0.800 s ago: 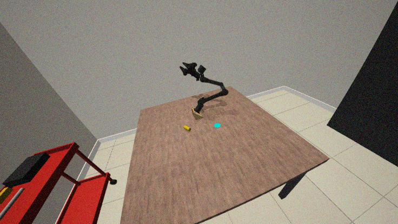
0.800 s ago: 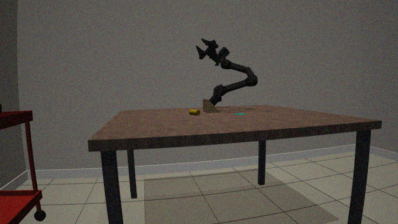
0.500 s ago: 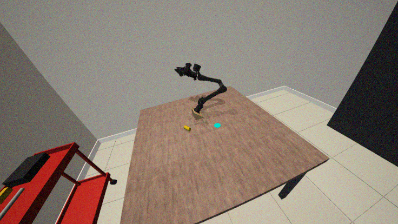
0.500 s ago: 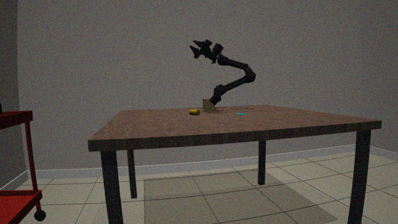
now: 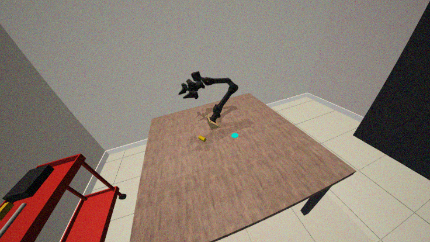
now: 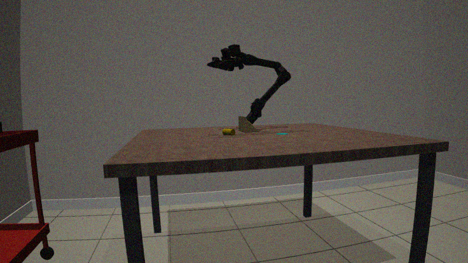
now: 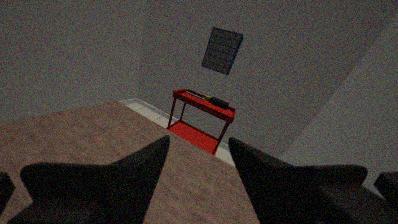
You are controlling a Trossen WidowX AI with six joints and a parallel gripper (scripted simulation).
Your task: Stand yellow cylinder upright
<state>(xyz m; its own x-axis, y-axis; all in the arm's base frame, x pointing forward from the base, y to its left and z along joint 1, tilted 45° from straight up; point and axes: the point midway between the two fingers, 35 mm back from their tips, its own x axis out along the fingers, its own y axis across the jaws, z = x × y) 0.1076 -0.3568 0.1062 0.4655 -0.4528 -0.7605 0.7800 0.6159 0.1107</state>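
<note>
Now: the yellow cylinder 12 cm ahead of my gripper tip, 9 cm to the left of it and 37 cm below it. From my gripper tip the other things lie so: cyan circle: 15 cm ahead, 36 cm to the left, 38 cm below.
</note>
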